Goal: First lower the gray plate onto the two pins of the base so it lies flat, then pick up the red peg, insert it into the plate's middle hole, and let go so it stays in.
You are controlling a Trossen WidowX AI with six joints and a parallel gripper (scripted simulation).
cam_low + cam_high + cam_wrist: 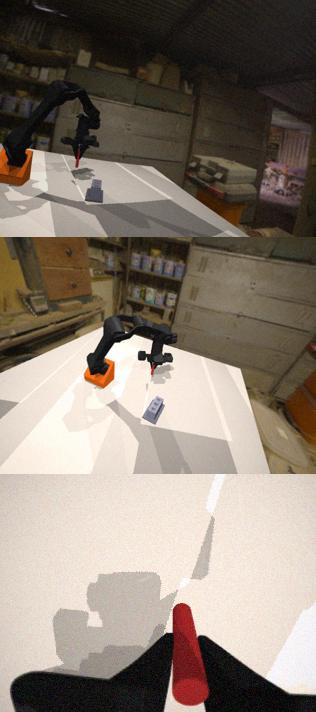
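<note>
Right now my gripper tip is 180 mm to the left of the gray plate, 110 mm short of it and 60 mm above it. Round my gripper tip: red peg right at my gripper tip; then base 170 mm to the right, 110 mm ahead, 100 mm below.
</note>
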